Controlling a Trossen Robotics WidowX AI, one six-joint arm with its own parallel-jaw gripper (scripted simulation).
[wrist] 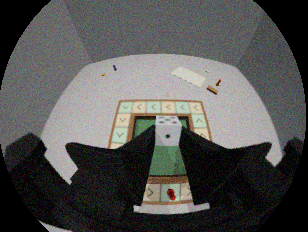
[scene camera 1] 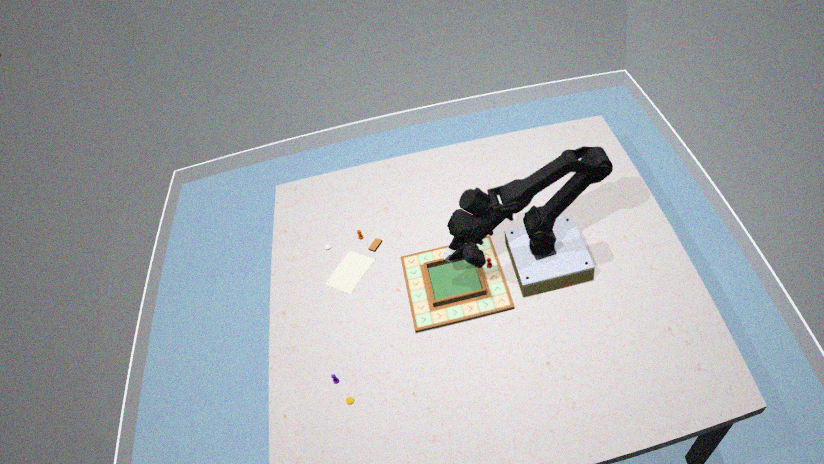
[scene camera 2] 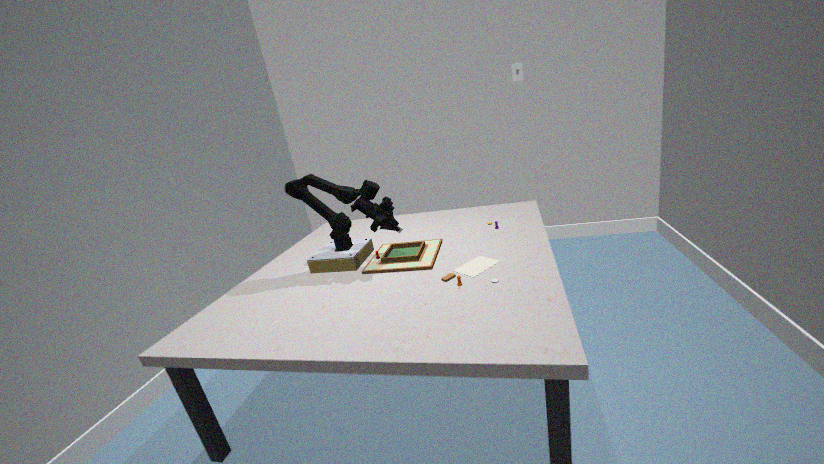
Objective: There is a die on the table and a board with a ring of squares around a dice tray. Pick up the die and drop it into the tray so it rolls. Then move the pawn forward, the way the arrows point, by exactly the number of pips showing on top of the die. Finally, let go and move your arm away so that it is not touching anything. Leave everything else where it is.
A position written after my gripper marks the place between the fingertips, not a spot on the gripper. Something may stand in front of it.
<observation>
My gripper [scene camera 1: 448, 256] carries a white die [wrist: 169, 128]. Also in view: a cream card [scene camera 1: 348, 274] and a green dice tray [scene camera 1: 454, 278].
My gripper is seen too in the wrist view [wrist: 166, 128] and in scene camera 2 [scene camera 2: 400, 229]. The green dice tray is seen too in the wrist view [wrist: 167, 160].
</observation>
